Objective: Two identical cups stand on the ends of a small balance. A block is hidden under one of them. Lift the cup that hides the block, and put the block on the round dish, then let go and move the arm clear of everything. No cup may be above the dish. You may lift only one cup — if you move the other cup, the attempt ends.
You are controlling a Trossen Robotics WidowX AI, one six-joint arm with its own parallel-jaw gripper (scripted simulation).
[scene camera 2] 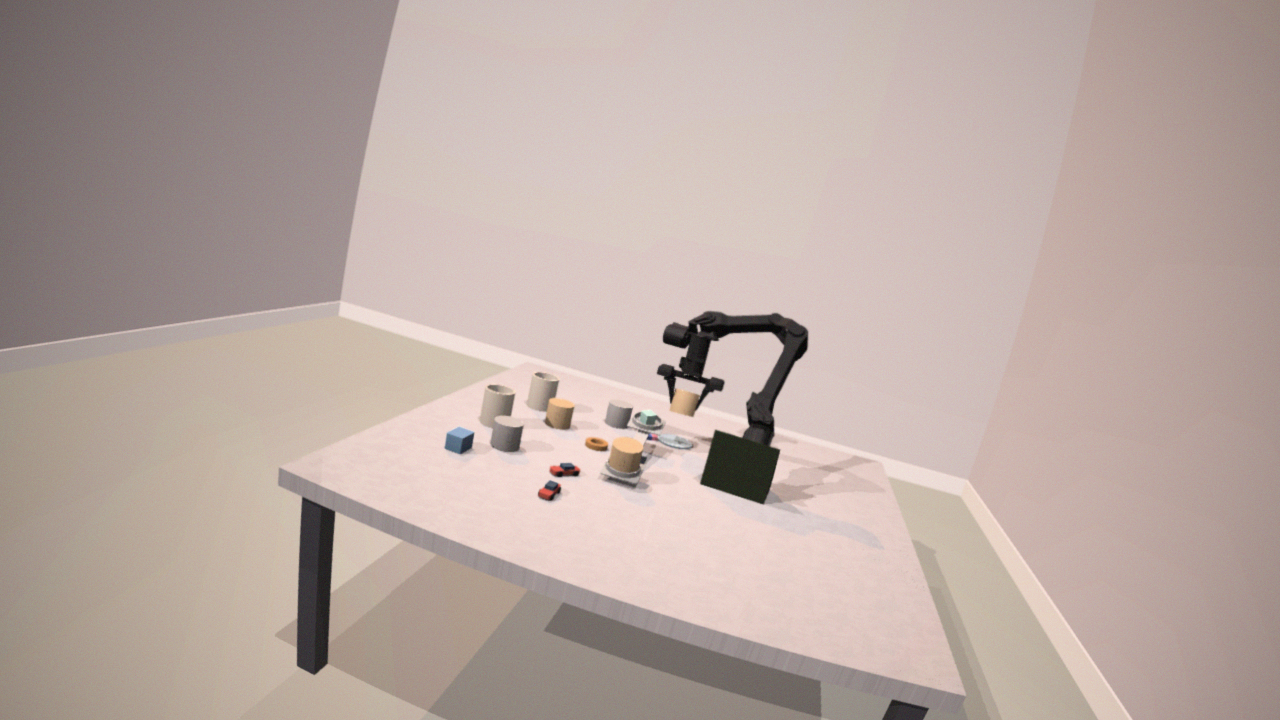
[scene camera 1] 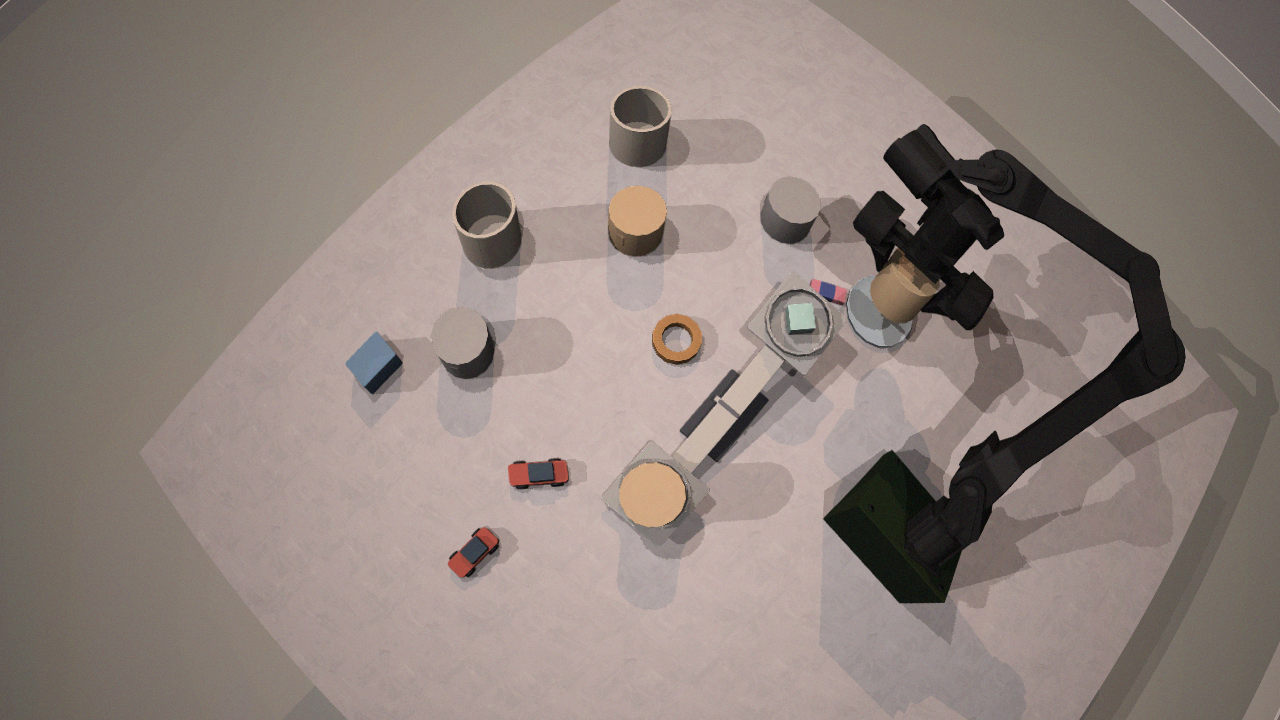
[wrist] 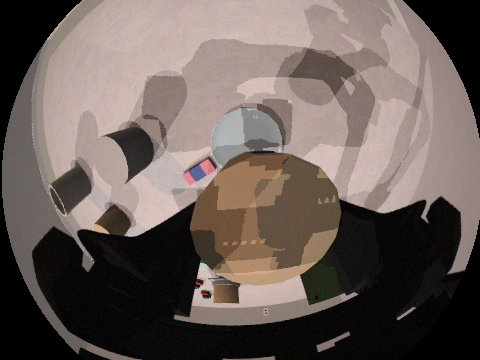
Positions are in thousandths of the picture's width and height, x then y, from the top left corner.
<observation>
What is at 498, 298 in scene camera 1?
A tan cup.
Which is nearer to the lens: the grey cylinder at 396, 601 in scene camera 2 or the tan cup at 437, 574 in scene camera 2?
The grey cylinder.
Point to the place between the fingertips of my gripper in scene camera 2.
534, 565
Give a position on a balance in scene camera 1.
At 626, 488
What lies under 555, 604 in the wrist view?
A tan cup.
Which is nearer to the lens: the tan cup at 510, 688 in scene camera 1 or the grey cylinder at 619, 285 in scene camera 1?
The tan cup.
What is my gripper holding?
A tan cup.
</observation>
